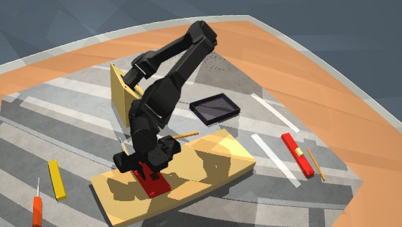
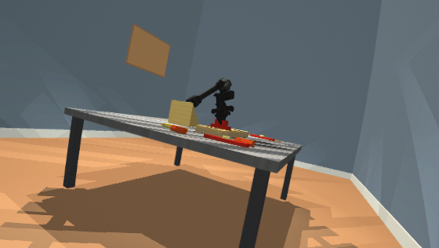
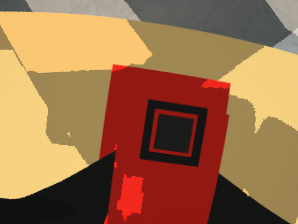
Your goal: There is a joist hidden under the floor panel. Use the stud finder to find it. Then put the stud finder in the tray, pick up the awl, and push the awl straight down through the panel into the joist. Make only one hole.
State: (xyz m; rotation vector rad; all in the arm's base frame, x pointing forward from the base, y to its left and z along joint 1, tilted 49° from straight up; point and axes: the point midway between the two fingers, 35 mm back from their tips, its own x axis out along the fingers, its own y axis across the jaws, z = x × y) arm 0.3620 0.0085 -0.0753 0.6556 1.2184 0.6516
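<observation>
My gripper tip is 26 cm past the dark tray, 38 cm to the right of it and 5 cm above it. Round my gripper tip: awl (19 cm behind, 3 cm to the right, 6 cm below); yellow bar (12 cm behind, 32 cm to the right, 6 cm below); stud finder (1 cm ahead, 2 cm above).
</observation>
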